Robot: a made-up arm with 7 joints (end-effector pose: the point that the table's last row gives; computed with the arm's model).
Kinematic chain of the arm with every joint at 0, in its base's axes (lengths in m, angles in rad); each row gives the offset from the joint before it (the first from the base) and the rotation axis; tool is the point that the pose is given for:
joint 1: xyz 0 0 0.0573 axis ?
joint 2: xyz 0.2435 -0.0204 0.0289 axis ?
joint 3: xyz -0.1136 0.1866 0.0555 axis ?
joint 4: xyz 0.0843 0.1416 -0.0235 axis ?
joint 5: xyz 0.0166 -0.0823 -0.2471 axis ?
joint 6: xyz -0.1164 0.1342 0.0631 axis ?
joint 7: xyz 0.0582 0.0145 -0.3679 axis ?
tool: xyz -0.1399 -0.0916 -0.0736
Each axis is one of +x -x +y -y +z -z.
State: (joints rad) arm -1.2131 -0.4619 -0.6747 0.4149 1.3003 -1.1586 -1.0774
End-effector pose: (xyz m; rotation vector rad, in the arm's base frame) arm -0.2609 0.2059 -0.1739 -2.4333 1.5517 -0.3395
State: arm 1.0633 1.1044 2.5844 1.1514 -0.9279 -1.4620 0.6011
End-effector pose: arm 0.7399 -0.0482 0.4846 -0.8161 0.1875 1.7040
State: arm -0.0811 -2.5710 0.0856 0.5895 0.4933 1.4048 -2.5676
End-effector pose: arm 0.4959 0.3239 0.3302 0.8305 0.9764 1.5608
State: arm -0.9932 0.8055 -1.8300 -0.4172 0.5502 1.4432 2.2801
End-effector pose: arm 0.2667 -0.0899 0.3858 -0.5272 2.0143 -2.1271
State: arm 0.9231 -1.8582 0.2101 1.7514 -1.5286 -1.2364 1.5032
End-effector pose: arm -0.2772 0.3646 -0.1693 1.0095 -0.7892 -0.9450
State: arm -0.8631 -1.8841 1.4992 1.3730 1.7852 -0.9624 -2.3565
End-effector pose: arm -0.0852 0.3572 0.0678 -1.1672 -0.1089 0.1445
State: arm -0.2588 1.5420 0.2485 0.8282 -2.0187 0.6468 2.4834
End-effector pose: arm 0.2756 0.3994 -0.5001 1.7469 0.0828 1.1616
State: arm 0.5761 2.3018 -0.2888 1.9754 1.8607 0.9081 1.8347
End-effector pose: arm -0.1044 0.2658 0.2773 1.6935 2.0986 -0.8417
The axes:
joint 1: -y
joint 2: +y
joint 3: +x
joint 4: -y
joint 5: +y
joint 6: +z
joint 7: +x

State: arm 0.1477 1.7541 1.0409 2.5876 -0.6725 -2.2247 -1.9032
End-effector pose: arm 0.7240 -0.0393 -0.0454 0.6852 0.4883 -2.3602
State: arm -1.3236 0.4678 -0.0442 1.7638 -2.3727 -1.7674 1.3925
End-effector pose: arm 0.4370 0.4385 -0.1320 -1.9272 1.6835 -0.3657
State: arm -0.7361 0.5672 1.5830 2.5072 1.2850 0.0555 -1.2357
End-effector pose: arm 0.4248 0.2440 -0.2986 -0.5344 0.8857 -1.1603
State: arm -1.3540 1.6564 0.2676 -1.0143 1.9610 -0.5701 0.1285
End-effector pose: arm 0.2019 0.2742 -0.5084 -0.0532 -0.3986 -0.5325
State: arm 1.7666 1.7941 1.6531 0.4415 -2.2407 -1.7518 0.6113
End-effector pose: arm 0.3168 0.0622 0.6049 -1.0237 1.0675 1.0812
